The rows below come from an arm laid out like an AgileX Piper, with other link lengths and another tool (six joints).
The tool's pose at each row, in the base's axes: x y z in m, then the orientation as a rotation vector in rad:
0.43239 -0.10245 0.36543 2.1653 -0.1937 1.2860
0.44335 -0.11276 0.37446 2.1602 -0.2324 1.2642
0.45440 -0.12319 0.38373 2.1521 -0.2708 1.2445
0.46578 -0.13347 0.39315 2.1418 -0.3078 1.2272
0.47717 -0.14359 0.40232 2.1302 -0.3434 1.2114
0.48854 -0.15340 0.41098 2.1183 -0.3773 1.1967
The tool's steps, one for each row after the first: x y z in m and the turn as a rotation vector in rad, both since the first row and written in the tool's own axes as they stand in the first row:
0.01144 0.00761 0.01092 -0.0246 -0.0198 0.0144
0.02311 0.01537 0.02189 -0.0503 -0.0371 0.0292
0.03510 0.02294 0.03297 -0.0761 -0.0520 0.0438
0.04691 0.03028 0.04406 -0.1016 -0.0652 0.0581
0.05834 0.03715 0.05513 -0.1263 -0.0774 0.0719

